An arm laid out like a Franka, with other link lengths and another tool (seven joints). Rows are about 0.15 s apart.
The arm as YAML. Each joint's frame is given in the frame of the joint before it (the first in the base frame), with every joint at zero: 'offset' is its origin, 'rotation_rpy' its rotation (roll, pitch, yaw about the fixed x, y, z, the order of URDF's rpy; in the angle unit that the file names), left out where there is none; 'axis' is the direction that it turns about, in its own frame. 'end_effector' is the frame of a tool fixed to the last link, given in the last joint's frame.
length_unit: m
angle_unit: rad
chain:
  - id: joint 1
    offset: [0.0, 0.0, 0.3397]
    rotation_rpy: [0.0, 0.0, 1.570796]
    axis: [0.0, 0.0, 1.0]
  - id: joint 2
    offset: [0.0, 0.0, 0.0]
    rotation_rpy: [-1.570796, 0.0, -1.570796]
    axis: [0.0, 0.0, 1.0]
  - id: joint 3
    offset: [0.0, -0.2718, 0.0]
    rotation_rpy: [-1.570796, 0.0, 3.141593]
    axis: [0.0, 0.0, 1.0]
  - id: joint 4
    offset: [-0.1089, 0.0, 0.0]
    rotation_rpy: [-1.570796, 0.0, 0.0]
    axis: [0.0, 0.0, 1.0]
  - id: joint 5
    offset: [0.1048, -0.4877, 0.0]
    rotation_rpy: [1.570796, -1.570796, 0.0]
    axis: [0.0, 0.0, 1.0]
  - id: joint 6
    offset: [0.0, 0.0, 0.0]
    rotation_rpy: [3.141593, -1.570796, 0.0]
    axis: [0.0, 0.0, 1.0]
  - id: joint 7
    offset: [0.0, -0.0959, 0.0]
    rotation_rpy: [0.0, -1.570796, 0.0]
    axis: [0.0, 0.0, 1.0]
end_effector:
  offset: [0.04, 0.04, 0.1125]
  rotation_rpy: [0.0, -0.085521, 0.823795]
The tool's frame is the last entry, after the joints.
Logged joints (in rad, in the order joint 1, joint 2, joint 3, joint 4, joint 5, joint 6, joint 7), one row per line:
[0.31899, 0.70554, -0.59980, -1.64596, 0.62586, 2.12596, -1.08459]
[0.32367, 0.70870, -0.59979, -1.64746, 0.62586, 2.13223, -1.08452]
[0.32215, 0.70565, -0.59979, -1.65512, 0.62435, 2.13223, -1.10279]
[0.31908, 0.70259, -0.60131, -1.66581, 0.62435, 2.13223, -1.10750]
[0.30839, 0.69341, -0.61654, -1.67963, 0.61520, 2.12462, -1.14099]
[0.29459, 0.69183, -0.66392, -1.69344, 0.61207, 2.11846, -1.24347]
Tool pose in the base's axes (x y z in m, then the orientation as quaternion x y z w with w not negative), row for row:
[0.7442, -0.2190, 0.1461, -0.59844, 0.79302, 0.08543, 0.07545]
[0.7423, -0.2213, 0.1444, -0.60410, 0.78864, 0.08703, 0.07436]
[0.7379, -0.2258, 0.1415, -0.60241, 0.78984, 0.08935, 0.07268]
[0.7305, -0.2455, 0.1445, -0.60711, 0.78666, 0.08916, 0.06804]
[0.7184, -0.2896, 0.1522, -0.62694, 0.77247, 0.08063, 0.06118]
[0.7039, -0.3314, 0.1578, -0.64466, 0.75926, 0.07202, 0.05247]
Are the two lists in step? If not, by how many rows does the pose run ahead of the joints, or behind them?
The pose runs 1 row ahead of the joints: the pose in row i belongs to the joints in row i + 1.
